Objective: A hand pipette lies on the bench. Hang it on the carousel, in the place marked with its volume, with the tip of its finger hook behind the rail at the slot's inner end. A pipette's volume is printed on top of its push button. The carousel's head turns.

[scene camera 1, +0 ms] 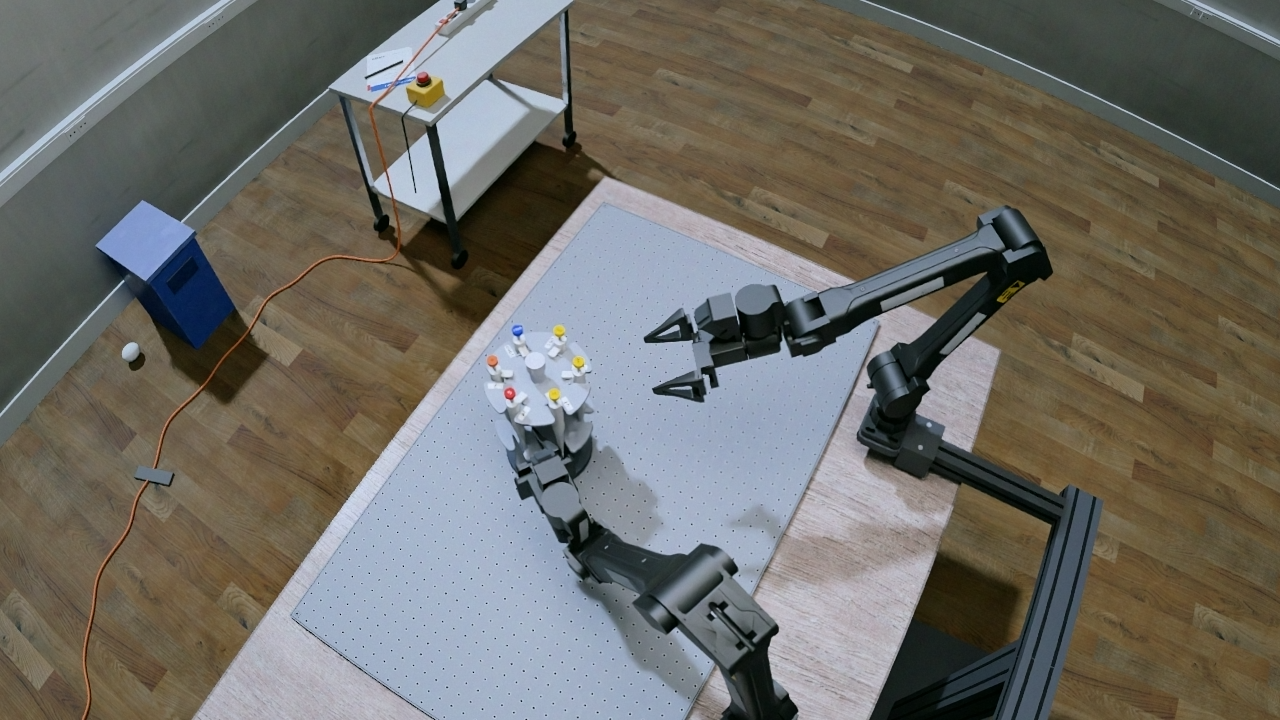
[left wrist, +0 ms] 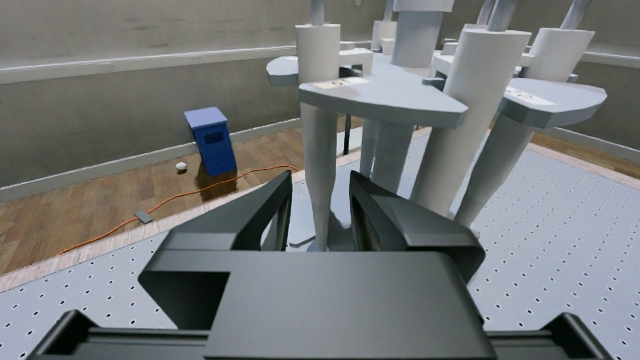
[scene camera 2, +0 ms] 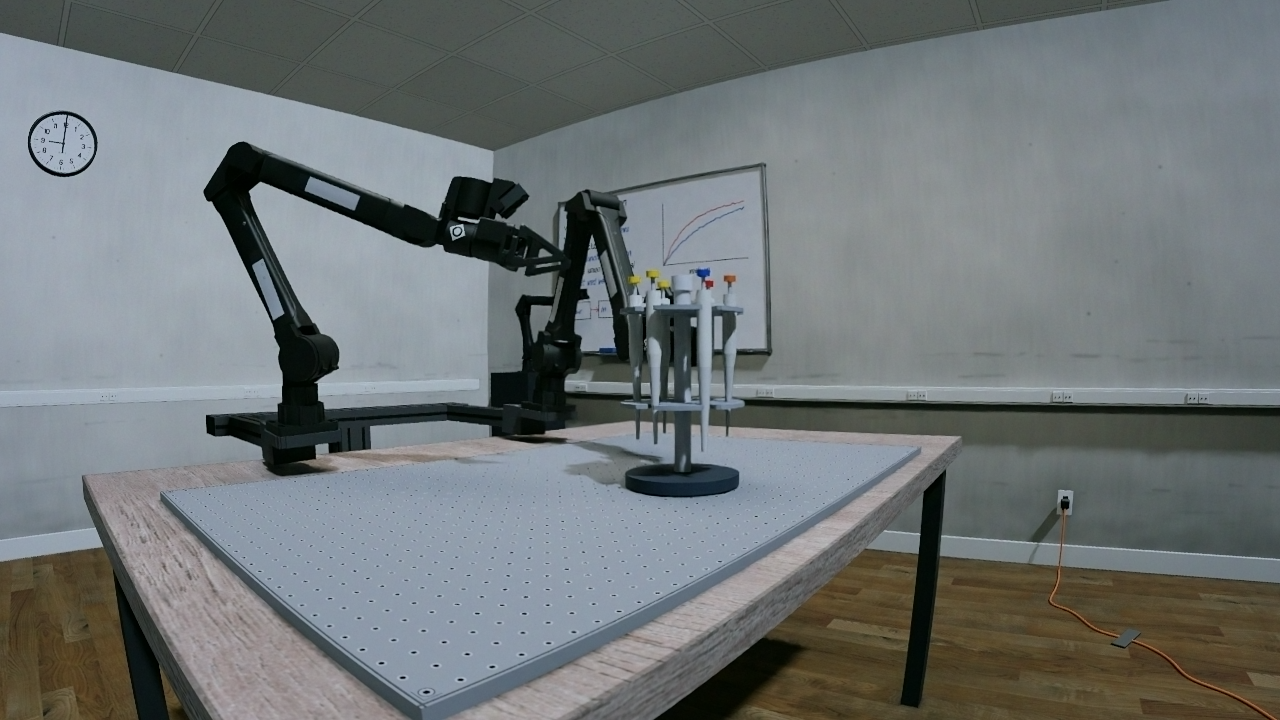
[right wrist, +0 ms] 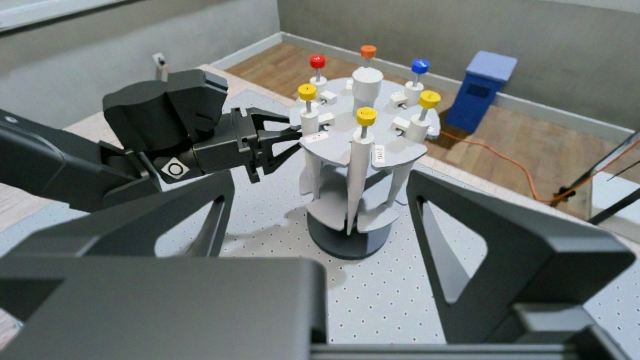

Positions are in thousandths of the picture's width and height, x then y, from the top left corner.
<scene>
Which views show my right gripper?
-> Scene camera 1, scene camera 2 and the right wrist view only.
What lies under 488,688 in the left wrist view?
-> A carousel.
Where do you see a carousel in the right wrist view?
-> At 557,685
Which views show the carousel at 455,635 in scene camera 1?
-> Scene camera 1, the left wrist view, scene camera 2 and the right wrist view: all of them.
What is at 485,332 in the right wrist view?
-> A white pipette.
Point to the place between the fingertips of my left gripper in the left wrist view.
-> At 501,499
</scene>
